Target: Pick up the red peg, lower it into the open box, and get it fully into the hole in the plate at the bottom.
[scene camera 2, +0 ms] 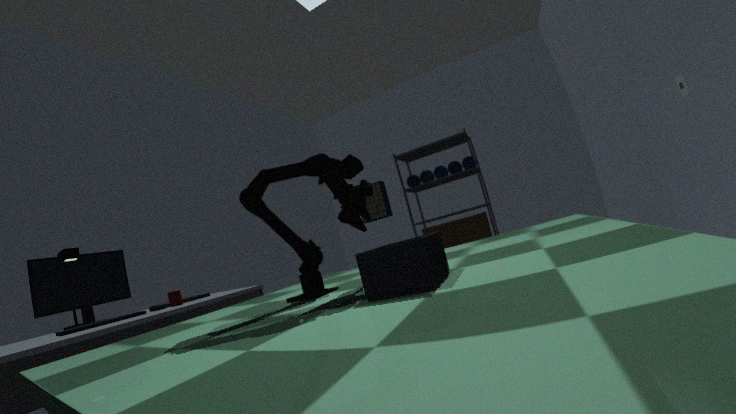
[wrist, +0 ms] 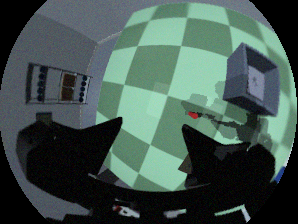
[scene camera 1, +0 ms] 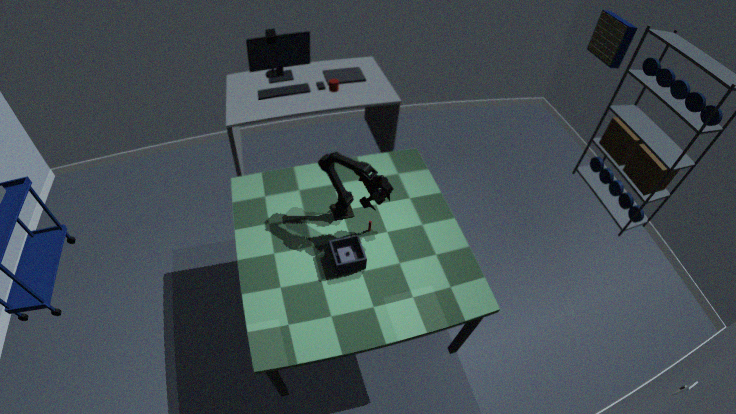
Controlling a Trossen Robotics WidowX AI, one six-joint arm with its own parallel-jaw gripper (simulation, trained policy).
In view: the gripper (scene camera 2: 367, 225) and a dark grey box (scene camera 2: 418, 262).
The dark grey box shows as well in scene camera 1 (scene camera 1: 353, 265). The gripper is seen too in the wrist view (wrist: 153, 123).
